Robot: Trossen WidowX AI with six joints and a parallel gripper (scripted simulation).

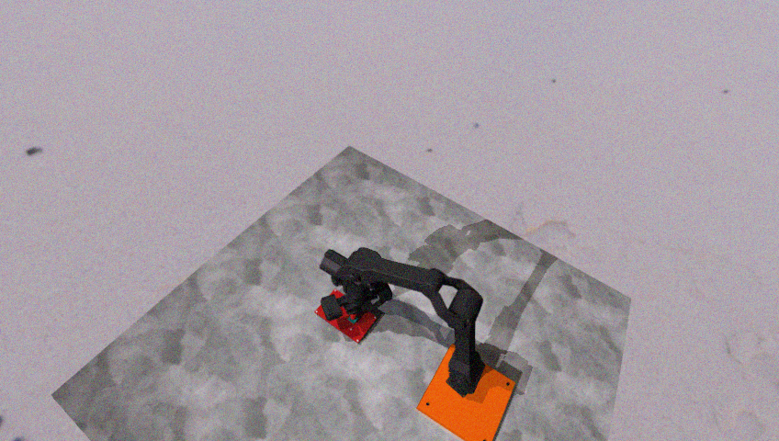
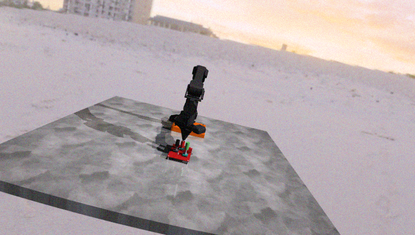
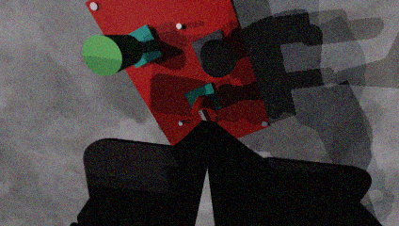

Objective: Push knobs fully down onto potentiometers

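My gripper tip is now 20 mm above the red knob. Round my gripper tip: green knob: 60 mm ahead, 40 mm to the left.
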